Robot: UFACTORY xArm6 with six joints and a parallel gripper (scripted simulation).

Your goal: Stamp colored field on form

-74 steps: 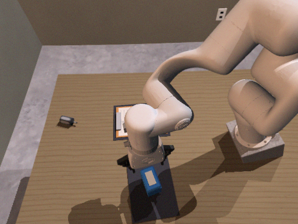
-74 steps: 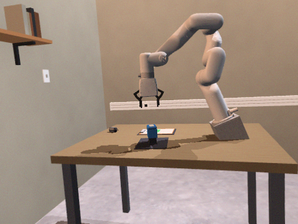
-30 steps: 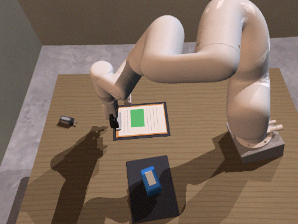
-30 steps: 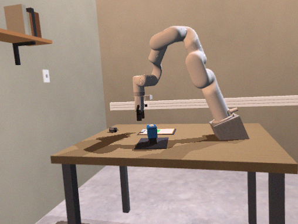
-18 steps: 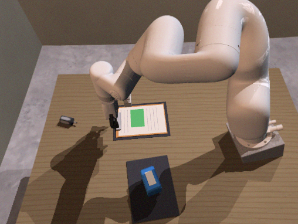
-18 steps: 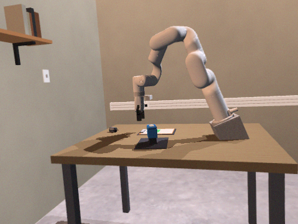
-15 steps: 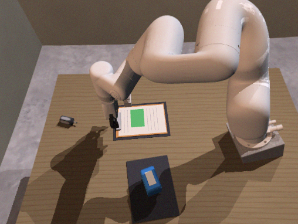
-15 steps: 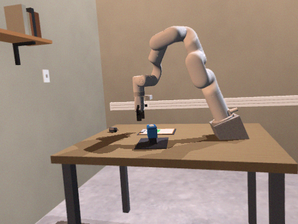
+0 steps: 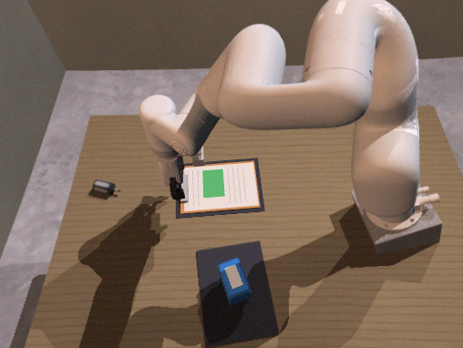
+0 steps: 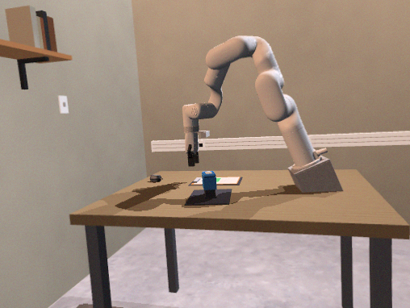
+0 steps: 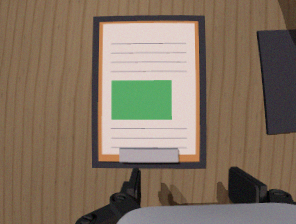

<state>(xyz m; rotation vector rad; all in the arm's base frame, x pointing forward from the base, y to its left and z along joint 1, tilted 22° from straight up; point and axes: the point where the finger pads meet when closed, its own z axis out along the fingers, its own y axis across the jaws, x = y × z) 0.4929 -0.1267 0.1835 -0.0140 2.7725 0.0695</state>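
The blue stamp lies 13 cm behind my hand, 26 cm to the left of it and 5 cm below it. Round my hand: dark object 22 cm ahead, 5 cm to the right, 9 cm below; dark mat 13 cm behind, 26 cm to the left, 10 cm below; form 9 cm behind, 4 cm to the right, 10 cm below.
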